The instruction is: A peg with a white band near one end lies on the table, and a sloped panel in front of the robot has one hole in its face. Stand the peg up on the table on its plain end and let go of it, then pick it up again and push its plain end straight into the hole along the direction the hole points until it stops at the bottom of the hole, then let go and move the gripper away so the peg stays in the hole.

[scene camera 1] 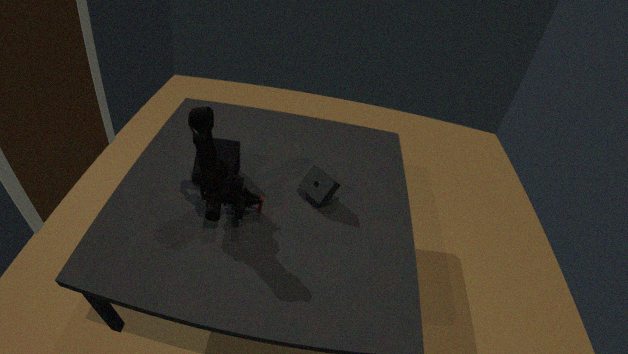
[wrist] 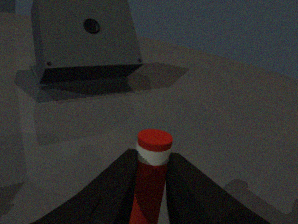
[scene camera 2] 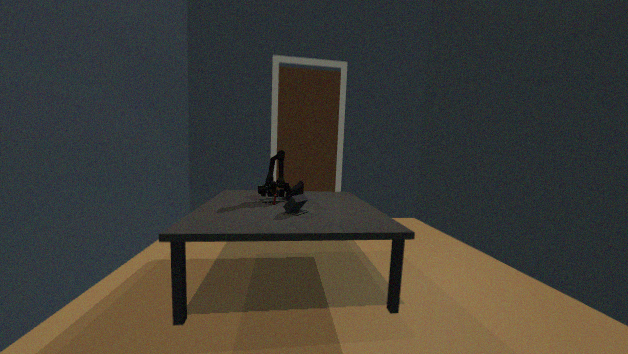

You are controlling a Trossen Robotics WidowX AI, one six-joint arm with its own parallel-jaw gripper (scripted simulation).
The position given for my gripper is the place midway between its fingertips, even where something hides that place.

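Observation:
What I can see is my gripper (scene camera 1: 261, 199), and it's there at (wrist: 151, 160) too.

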